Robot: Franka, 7 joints.
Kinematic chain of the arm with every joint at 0, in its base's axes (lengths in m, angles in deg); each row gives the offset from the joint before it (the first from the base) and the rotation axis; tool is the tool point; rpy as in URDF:
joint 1: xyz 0 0 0.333 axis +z
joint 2: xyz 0 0 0 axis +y
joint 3: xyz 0 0 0.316 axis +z
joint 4: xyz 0.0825 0 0 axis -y
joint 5: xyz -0.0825 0 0.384 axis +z
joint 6: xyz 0 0 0 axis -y
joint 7: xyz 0.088 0 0 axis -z
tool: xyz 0 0 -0.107 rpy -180 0 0
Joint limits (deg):
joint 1: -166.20..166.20
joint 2: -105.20..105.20
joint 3: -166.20..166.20
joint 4: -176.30..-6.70
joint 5: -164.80..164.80
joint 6: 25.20..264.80
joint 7: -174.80..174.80
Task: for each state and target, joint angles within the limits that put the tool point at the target. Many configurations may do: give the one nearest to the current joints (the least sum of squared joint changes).
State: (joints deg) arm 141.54 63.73 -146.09 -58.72 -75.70 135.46 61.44
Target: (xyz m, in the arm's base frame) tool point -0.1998 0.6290 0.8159
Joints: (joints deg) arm 138.05 77.86 -135.81 -58.51 -75.64 138.00 61.44
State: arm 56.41 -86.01 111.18 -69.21 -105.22 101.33 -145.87
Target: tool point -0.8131 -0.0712 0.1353
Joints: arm 31.27 -97.25 113.12 -44.92 -112.29 119.32 -145.87
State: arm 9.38 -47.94 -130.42 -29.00 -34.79 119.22 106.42
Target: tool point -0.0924 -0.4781 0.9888
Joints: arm 32.41 -13.87 -110.24 -40.22 -30.47 111.16 106.42
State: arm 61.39 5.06 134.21 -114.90 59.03 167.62 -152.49
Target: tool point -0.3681 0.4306 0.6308
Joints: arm 32.48 23.27 115.65 -112.09 61.10 176.46 -152.49
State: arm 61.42 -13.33 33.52 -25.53 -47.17 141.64 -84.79
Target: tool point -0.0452 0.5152 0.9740
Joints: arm 65.05 5.78 35.50 -53.70 -46.37 134.26 -84.79
